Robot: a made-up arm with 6 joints. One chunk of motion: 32 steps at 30 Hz.
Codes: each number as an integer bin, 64 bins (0 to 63) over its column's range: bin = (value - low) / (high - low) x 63, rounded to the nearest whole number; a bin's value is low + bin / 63 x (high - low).
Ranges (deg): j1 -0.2..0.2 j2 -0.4..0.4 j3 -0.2..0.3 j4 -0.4..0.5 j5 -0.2..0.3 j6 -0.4..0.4
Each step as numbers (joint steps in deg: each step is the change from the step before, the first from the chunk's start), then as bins.
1 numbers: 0.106 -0.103 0.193 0.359 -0.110 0.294
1 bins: 48 23 50 53 11 55
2 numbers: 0.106 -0.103 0.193 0.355 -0.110 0.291
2 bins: 48 23 50 53 11 54
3 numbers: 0.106 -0.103 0.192 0.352 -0.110 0.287
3 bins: 48 23 49 53 11 54
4 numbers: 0.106 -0.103 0.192 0.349 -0.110 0.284
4 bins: 48 23 49 52 11 54
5 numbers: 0.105 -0.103 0.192 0.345 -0.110 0.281
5 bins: 48 23 49 52 11 54
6 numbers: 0.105 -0.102 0.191 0.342 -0.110 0.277
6 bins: 48 23 49 52 11 53
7 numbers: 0.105 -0.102 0.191 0.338 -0.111 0.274
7 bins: 48 23 49 52 11 53
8 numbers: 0.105 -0.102 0.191 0.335 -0.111 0.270
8 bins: 48 23 49 51 11 53
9 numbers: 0.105 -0.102 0.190 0.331 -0.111 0.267
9 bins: 48 23 49 51 11 53
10 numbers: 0.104 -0.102 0.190 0.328 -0.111 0.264
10 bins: 48 23 49 51 11 52
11 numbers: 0.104 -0.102 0.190 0.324 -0.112 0.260
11 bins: 48 23 49 51 11 52
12 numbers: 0.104 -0.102 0.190 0.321 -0.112 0.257
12 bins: 48 23 49 50 11 52
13 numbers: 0.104 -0.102 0.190 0.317 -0.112 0.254
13 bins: 48 23 49 50 11 52
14 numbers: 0.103 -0.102 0.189 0.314 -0.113 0.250
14 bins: 48 23 49 50 11 51
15 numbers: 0.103 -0.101 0.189 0.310 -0.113 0.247
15 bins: 48 24 49 50 11 51
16 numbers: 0.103 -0.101 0.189 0.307 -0.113 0.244
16 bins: 48 24 49 49 11 51
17 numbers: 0.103 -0.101 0.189 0.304 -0.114 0.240
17 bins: 48 24 49 49 11 50
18 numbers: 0.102 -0.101 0.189 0.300 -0.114 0.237
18 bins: 48 24 49 49 11 50
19 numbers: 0.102 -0.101 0.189 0.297 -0.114 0.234
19 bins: 48 24 49 49 11 50
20 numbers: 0.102 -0.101 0.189 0.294 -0.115 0.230
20 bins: 48 24 49 49 11 50
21 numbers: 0.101 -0.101 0.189 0.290 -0.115 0.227
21 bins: 47 24 49 48 11 49
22 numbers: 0.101 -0.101 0.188 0.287 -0.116 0.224
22 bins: 47 24 49 48 11 49
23 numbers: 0.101 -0.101 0.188 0.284 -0.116 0.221
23 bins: 47 24 49 48 11 49
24 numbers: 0.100 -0.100 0.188 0.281 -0.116 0.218
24 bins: 47 24 49 48 11 49
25 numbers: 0.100 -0.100 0.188 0.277 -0.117 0.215
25 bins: 47 24 49 47 10 48
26 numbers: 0.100 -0.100 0.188 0.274 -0.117 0.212
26 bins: 47 24 49 47 10 48
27 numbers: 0.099 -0.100 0.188 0.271 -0.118 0.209
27 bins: 47 24 49 47 10 48
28 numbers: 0.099 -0.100 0.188 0.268 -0.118 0.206
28 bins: 47 24 49 47 10 48
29 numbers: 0.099 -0.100 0.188 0.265 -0.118 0.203
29 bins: 47 24 49 47 10 47
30 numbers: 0.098 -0.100 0.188 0.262 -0.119 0.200
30 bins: 47 24 49 46 10 47
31 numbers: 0.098 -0.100 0.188 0.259 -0.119 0.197
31 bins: 47 24 49 46 10 47
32 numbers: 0.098 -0.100 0.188 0.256 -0.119 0.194
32 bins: 47 24 49 46 10 47
